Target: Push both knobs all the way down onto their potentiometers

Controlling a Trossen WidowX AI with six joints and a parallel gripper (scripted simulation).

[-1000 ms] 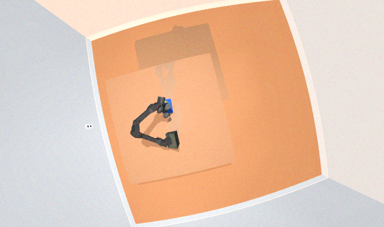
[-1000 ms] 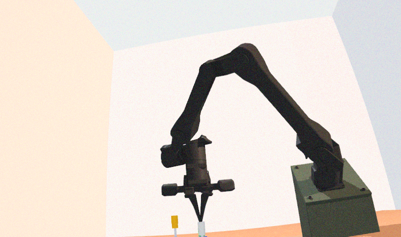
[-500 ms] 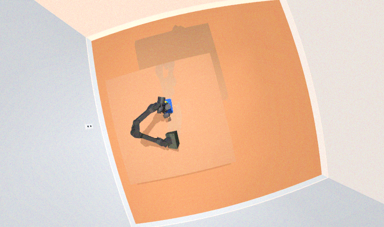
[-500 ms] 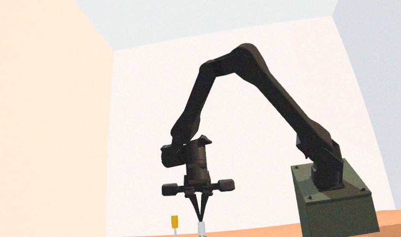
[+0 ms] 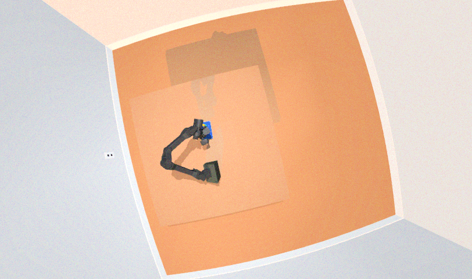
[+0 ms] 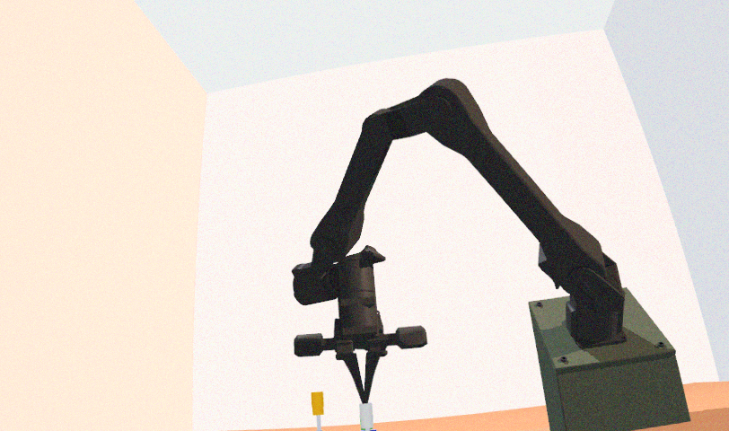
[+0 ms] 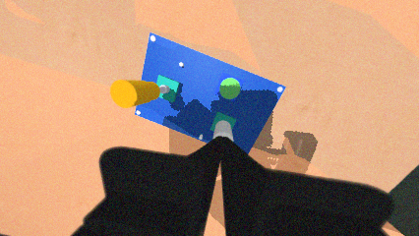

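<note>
My gripper tip is now 10 mm above the grey knob.
</note>
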